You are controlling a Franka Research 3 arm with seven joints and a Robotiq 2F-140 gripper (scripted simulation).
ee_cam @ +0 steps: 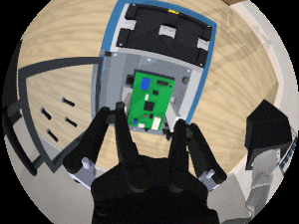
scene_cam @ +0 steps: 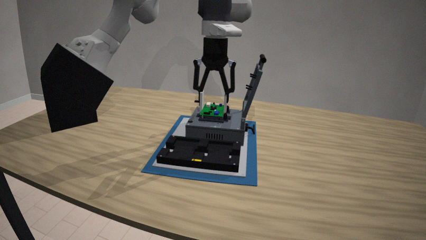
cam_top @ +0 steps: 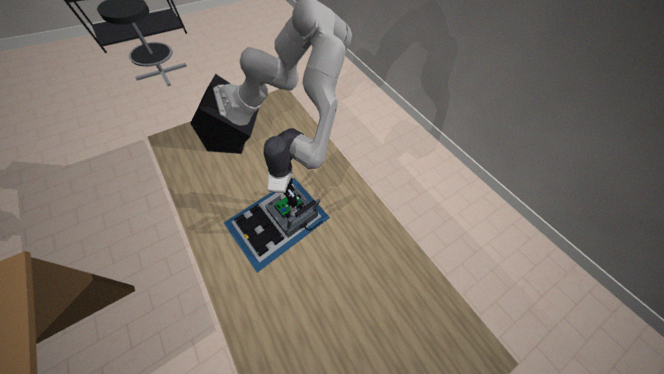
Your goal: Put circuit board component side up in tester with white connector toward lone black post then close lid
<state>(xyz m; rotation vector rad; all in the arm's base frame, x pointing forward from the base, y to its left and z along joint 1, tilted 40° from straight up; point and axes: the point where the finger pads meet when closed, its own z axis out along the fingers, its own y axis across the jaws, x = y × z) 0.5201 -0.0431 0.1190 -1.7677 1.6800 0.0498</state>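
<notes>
Now: the green circuit board 20 mm below my hand. Round my hand: tester lid: 120 mm ahead, 80 mm above, 20 mm to the left.
</notes>
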